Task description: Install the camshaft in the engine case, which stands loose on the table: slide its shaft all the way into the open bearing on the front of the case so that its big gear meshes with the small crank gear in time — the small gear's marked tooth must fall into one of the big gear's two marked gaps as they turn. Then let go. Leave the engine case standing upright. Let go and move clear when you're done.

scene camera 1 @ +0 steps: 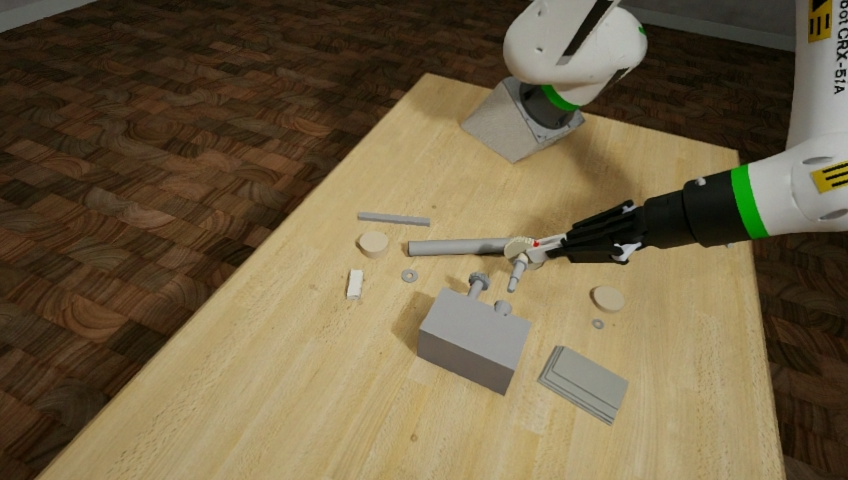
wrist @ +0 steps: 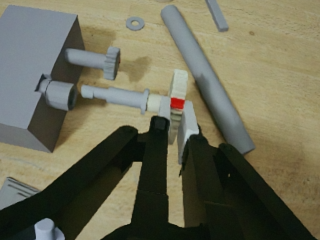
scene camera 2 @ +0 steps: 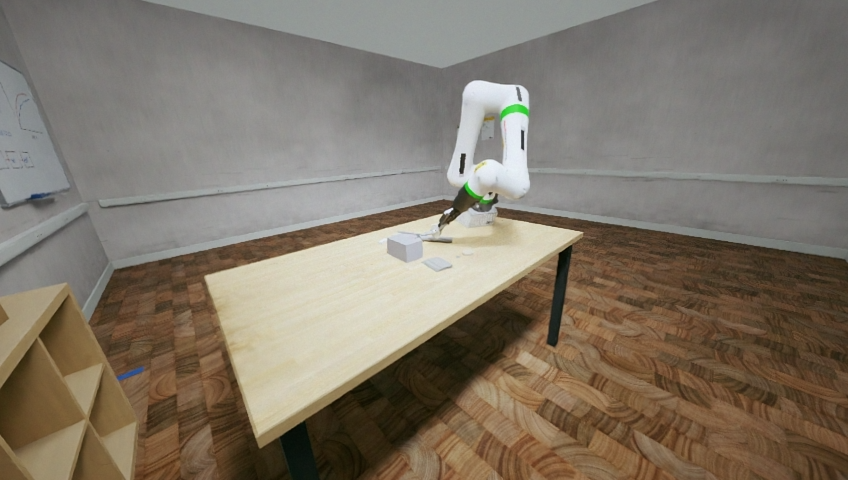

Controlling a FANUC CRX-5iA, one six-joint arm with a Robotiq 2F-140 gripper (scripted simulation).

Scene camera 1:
my gripper: 532,252
grey cover plate: 595,389
long grey rod: 485,245
grey engine case: 481,343
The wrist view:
my gripper: 173,112
long grey rod: 222,109
grey engine case: 49,50
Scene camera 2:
grey engine case: 403,247
